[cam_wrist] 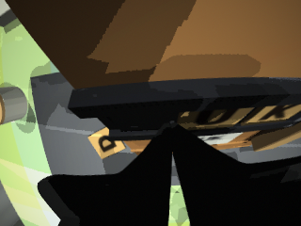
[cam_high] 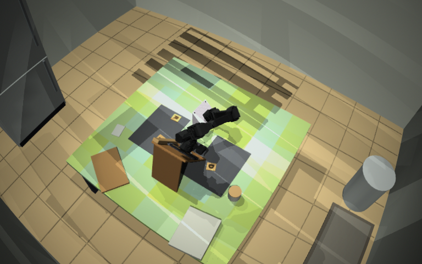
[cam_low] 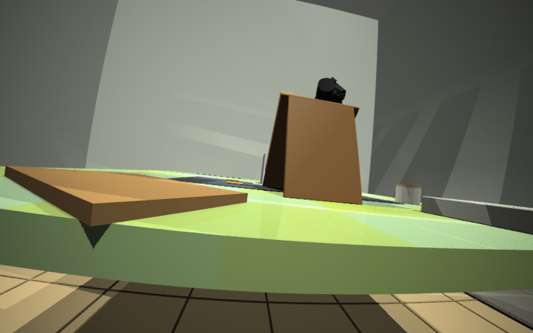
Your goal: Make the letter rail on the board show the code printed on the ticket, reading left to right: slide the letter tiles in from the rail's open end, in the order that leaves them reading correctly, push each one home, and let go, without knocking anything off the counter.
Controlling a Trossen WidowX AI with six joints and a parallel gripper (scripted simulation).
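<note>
The white ticket is 40 mm behind my gripper tip, 70 mm to the right of it and 80 mm below it. Round my gripper tip: dark mat: 150 mm behind, 110 mm to the right, 160 mm below; then flat wooden slab: 360 mm ahead, 410 mm to the right, 160 mm below; then card: 90 mm ahead, 590 mm to the right, 160 mm below.
</note>
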